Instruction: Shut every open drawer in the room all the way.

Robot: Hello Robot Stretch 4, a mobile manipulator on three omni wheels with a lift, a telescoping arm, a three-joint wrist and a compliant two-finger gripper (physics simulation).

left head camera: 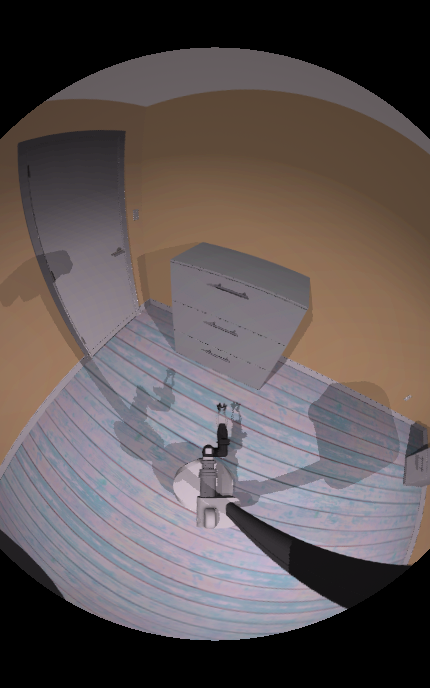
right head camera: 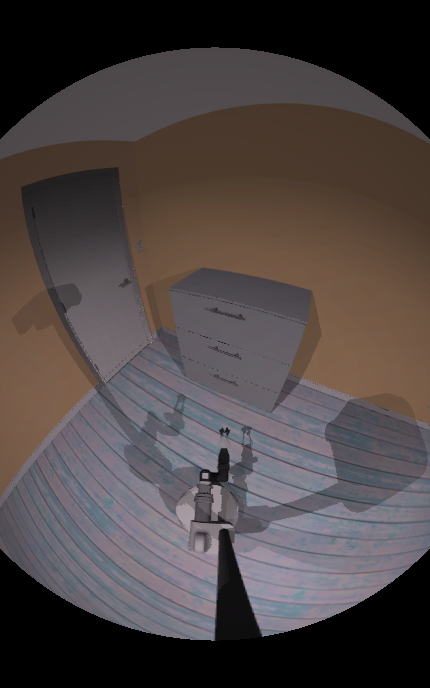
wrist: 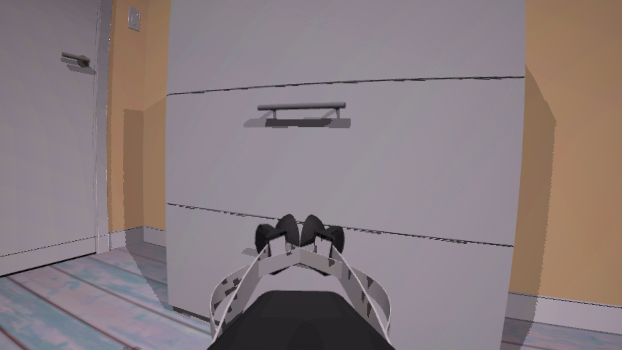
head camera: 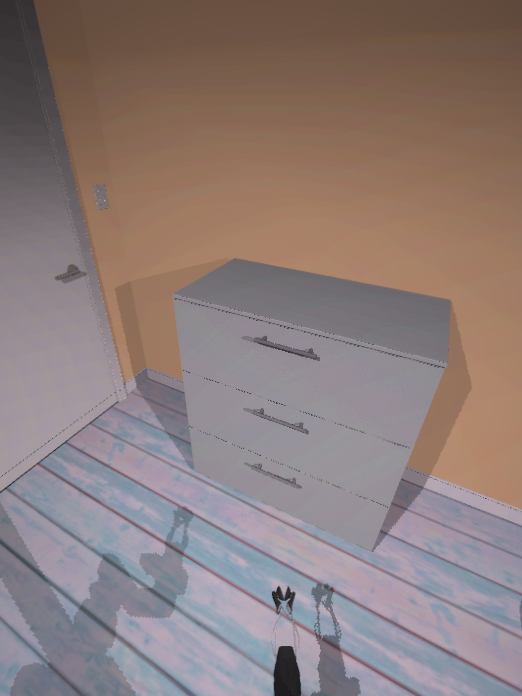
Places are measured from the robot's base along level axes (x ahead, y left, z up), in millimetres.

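Pixels of known places: gripper, fingertip midpoint: (left head camera: 221, 402) (right head camera: 224, 427) (wrist: 299, 233) (head camera: 283, 586).
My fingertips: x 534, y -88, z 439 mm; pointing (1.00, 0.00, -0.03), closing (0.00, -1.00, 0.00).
Behind a point stands the place of what it marks.
A grey dresser (head camera: 314, 303) @[x 1191, y -194, z 1002 mm] (left head camera: 253, 263) @[x 1296, y -261, z 1002 mm] (right head camera: 253, 286) @[x 1244, y -271, z 1001 mm] stands against the orange wall. Its top drawer (head camera: 359, 382) @[x 936, y -318, z 858 mm] (wrist: 350, 40) @[x 997, y -192, z 753 mm], middle drawer (head camera: 342, 449) @[x 938, y -315, z 547 mm] (wrist: 400, 165) @[x 946, y -299, z 482 mm] and bottom drawer (head camera: 337, 505) @[x 924, y -343, z 222 mm] (wrist: 425, 285) @[x 916, y -361, z 231 mm] look flush, with bar handles. My gripper (head camera: 283, 597) (left head camera: 221, 406) @[x 534, y -88, z 439 mm] (right head camera: 224, 431) @[x 534, y -88, z 439 mm] (wrist: 299, 233) @[x 534, y -88, z 439 mm] is shut and empty, in front of the dresser and apart from it. In the wrist view it hides the bottom drawer's handle. A second grey unit (left head camera: 413, 469) @[x -507, y -2486, z 147 mm] with a handle is cut off at the right edge of the left head view; I cannot tell whether a drawer there stands open.
A closed door (head camera: 44, 337) @[x 1514, y 1042, z 629 mm] (left head camera: 86, 228) @[x 1462, y 1068, z 1221 mm] (right head camera: 86, 268) @[x 1399, y 1101, z 1192 mm] (wrist: 45, 150) @[x 1587, y 1004, z 481 mm] is in the left wall, with a light switch (head camera: 100, 196) @[x 1972, y 822, z 1198 mm] (wrist: 134, 19) @[x 1977, y 819, z 1189 mm] beside it. A baseboard (head camera: 477, 497) @[x 1088, y -1081, z 46 mm] (wrist: 565, 310) @[x 1150, y -960, z 27 mm] runs along the wall right of the dresser. Robot shadows fall on the plank floor (head camera: 235, 562) @[x 811, y 72, z -28 mm].
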